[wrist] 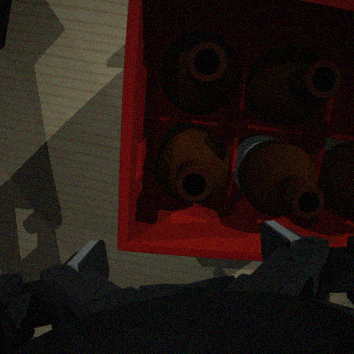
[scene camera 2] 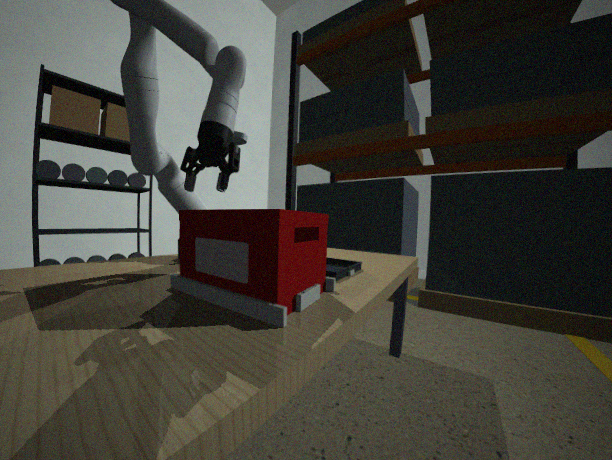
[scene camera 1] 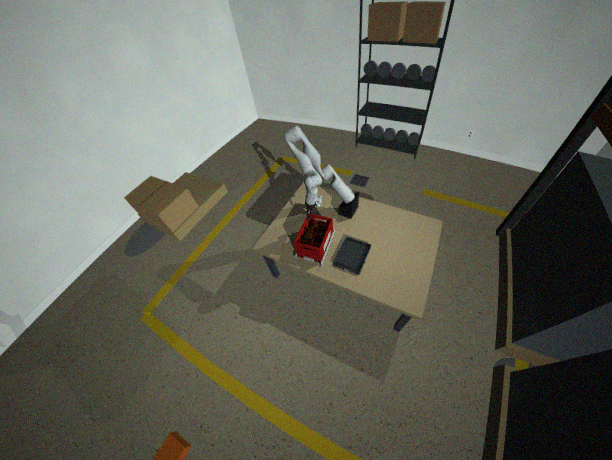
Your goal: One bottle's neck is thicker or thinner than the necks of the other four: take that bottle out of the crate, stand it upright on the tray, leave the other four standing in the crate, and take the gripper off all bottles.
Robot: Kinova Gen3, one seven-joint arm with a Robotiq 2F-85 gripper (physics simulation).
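Frame: origin at the arm's base, x ahead, y left, z up, level; millimetres.
Seen in the pictures: gripper, fingertip midpoint: [wrist: 183, 247] [scene camera 2: 203, 191] [scene camera 1: 309, 214]; arm's base, origin of the base link: [scene camera 1: 349, 199].
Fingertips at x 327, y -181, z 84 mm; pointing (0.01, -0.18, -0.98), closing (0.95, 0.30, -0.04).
Observation:
Pixels of each thing's middle, then the offset from my fingertips to it. "pt": a spot on its surface instead. Level surfaces: height alone.
- red crate, body centre: [wrist: 280, 129] [scene camera 2: 253, 251] [scene camera 1: 314, 237] dx +84, dy +72, dz -130 mm
- right edge, surface spot: [wrist: 342, 175] pt dx +145, dy +45, dz -102 mm
- wooden table, its level: dz -218 mm
The red crate [scene camera 1: 306, 250] [scene camera 2: 265, 260] [wrist: 126, 150] stands on the table. In the wrist view, brown bottles stand in its cells: upper left [wrist: 190, 61], upper right [wrist: 280, 92], lower left [wrist: 185, 155], lower middle [wrist: 272, 172], and one cut off at the right edge [wrist: 342, 175]. The upper left bottle's neck ring looks wider than the other visible rings; the right one's neck is out of view. My gripper [scene camera 1: 309, 215] [scene camera 2: 206, 188] [wrist: 183, 247] is open and empty, above the crate's near end and apart from the bottles. The dark tray [scene camera 1: 352, 255] [scene camera 2: 345, 268] is empty.
Pale strips [scene camera 2: 235, 305] line the crate's foot on the wooden table [scene camera 1: 400, 250] [scene camera 2: 125, 400]. The tray lies beside the crate, right of it in scene camera 1. A shelf rack [scene camera 2: 36, 210], cardboard boxes [scene camera 1: 160, 205] and large storage racking [scene camera 2: 295, 125] stand away from the table.

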